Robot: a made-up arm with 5 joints. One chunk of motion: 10 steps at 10 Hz.
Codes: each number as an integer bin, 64 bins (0 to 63) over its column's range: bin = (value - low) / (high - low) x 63, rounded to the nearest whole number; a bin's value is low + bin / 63 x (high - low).
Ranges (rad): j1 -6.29..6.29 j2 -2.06..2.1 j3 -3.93..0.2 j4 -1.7..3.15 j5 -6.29..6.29
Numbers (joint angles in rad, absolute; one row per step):
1: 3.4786 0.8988 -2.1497 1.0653 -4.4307
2: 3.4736 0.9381 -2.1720 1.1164 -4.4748
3: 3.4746 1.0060 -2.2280 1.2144 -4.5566
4: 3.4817 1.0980 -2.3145 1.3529 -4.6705
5: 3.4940 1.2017 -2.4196 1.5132 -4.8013
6: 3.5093 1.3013 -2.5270 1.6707 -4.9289
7: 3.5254 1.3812 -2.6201 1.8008 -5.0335
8: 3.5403 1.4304 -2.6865 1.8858 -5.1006
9: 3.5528 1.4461 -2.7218 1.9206 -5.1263
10: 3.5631 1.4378 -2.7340 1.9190 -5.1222
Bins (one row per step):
1: 49 45 27 36 9
2: 49 45 27 37 9
3: 49 46 26 38 9
4: 49 48 25 40 8
5: 49 49 23 42 7
6: 49 51 21 44 7
7: 49 52 20 45 6
8: 49 53 19 47 6
9: 49 53 18 47 6
10: 49 53 18 47 6

